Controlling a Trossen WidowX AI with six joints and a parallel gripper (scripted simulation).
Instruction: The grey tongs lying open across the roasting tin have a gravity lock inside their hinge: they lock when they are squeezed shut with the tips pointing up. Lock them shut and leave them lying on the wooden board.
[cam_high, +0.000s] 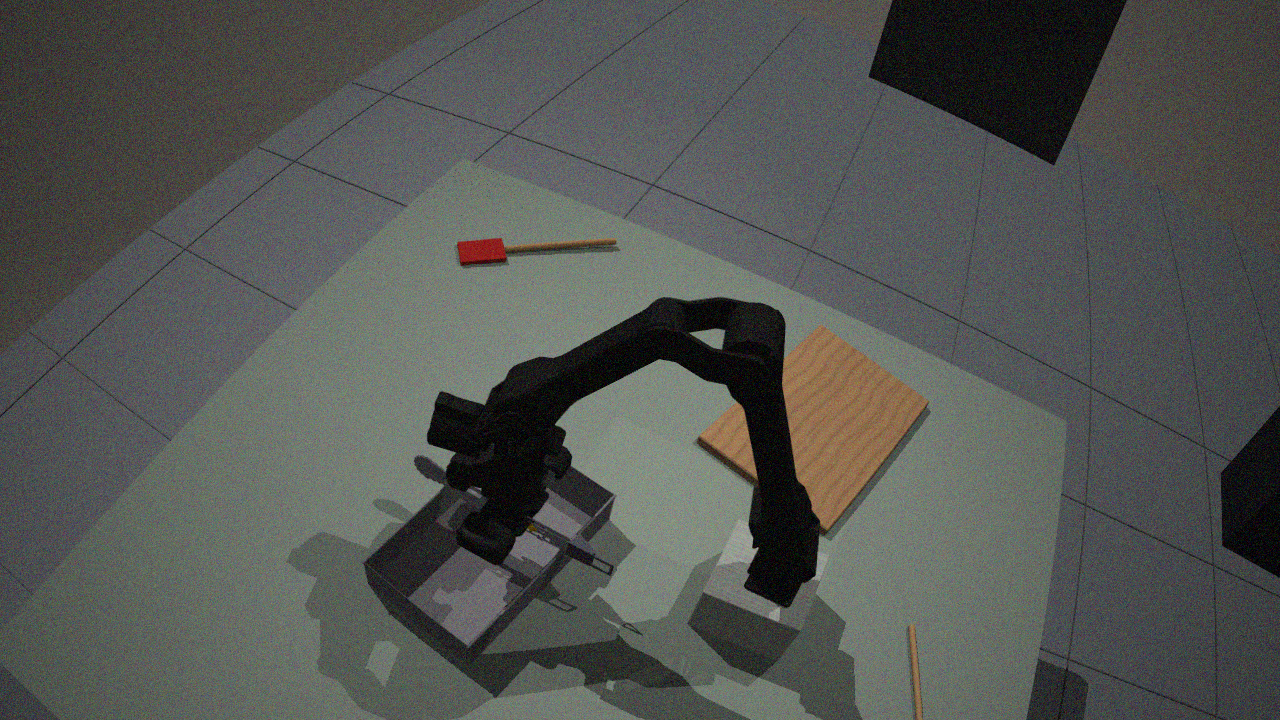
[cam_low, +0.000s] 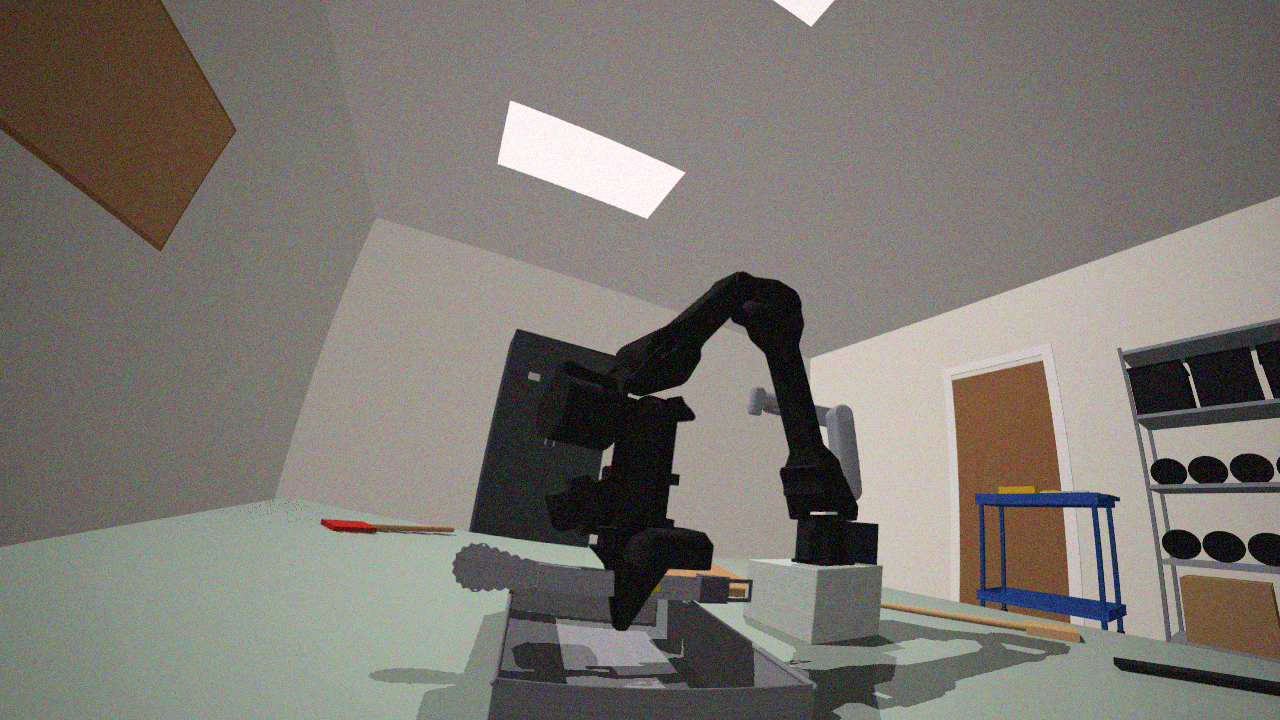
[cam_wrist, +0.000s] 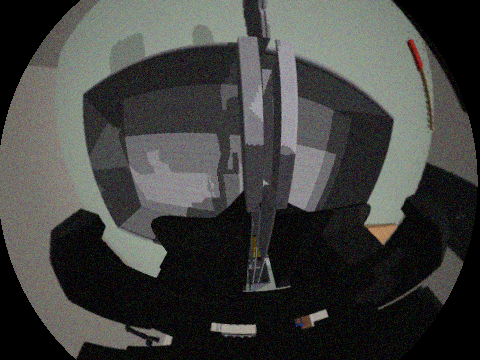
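The grey roasting tin lies 30 mm to the left of my gripper tip and 20 mm ahead of it. Round my gripper tip: red spatula (500 mm to the right, 310 mm ahead, 20 mm below); then wooden board (460 mm to the right, 280 mm behind, 20 mm below).
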